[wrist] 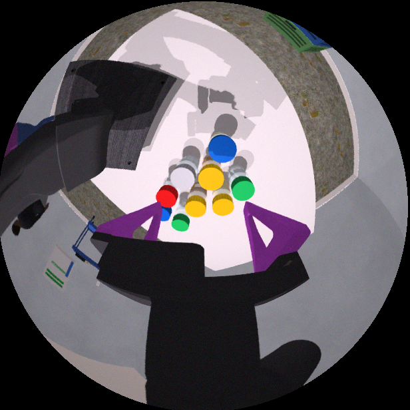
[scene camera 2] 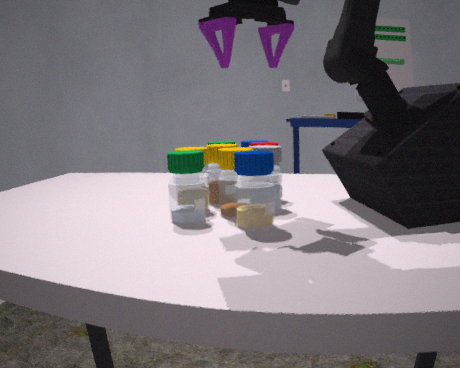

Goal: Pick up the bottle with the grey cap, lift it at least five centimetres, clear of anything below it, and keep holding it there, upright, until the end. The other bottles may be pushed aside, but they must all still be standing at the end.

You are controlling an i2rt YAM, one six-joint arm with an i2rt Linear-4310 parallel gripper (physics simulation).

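Seen in the pictures: gripper, fingertip midpoint: (scene camera 2: 250,67); arm's base, link origin: (scene camera 2: 393,117).
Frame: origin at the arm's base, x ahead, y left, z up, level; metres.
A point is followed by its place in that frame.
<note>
The bottle with the grey cap (scene camera 2: 276,153) @(y 0.023, x 0.200, z -0.062 m) (wrist: 183,176) stands upright on the table (scene camera 2: 125,260) @(y 0.282, x 0.341, z -0.157 m) (wrist: 280,175), within a cluster of bottles. In the scene view it is mostly hidden behind the front bottle with a blue cap (scene camera 2: 254,163) @(y 0.137, x 0.216, z -0.064 m) (wrist: 222,148). In the wrist view its pale cap lies next to a red cap (wrist: 167,195) and a yellow cap (wrist: 211,177). My gripper (scene camera 2: 249,66) @(y 0.067, x 0.231, z 0.074 m) (wrist: 202,205) is open and empty, high above the bottles, fingers pointing down.
A bottle with a green cap (scene camera 2: 185,162) @(y 0.123, x 0.318, z -0.065 m) (wrist: 243,188) stands at the cluster's outer side. More yellow caps (wrist: 195,206), a small green cap (wrist: 180,222) and a second blue cap (wrist: 165,214) show there. The dark robot base (scene camera 2: 400,170) @(y 0.126, x 0.013, z -0.072 m) (wrist: 145,120) stands beside the cluster.
</note>
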